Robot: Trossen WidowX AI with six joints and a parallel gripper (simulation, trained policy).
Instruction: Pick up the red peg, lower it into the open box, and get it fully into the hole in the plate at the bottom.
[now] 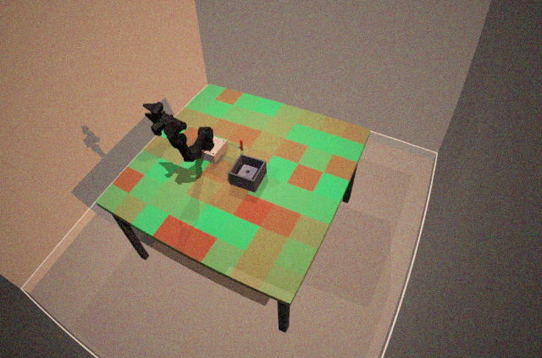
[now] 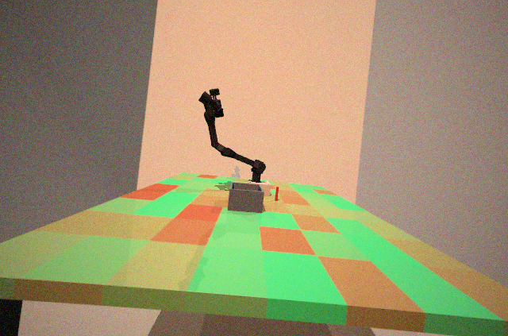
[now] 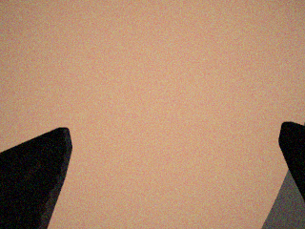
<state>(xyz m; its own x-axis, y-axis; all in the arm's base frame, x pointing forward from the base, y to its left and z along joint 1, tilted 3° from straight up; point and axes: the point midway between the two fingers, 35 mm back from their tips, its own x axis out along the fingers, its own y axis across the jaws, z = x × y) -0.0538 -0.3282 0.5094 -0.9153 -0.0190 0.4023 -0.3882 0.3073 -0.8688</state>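
Now: gripper tip 56 cm above the red peg, 41 cm to the right of it and 29 cm short of it. From my gripper tip the other things lie so: dark box 57 cm below, 41 cm ahead, 21 cm to the left; then pale plate 55 cm below, 41 cm ahead, 21 cm to the left.
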